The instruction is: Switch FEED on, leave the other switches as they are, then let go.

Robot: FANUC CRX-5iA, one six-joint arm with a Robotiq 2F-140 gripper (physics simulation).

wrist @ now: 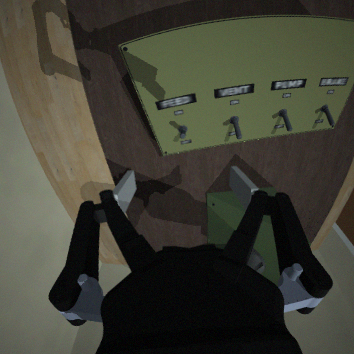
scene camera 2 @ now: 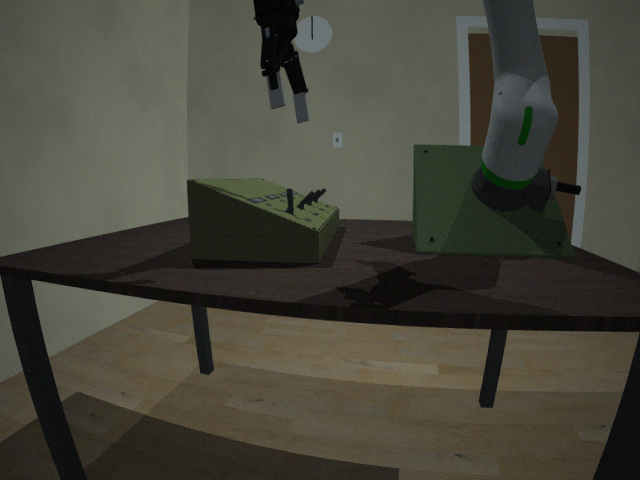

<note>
In view: my gripper (scene camera 2: 291, 114).
My gripper shows as well in the wrist view (wrist: 182, 177).
</note>
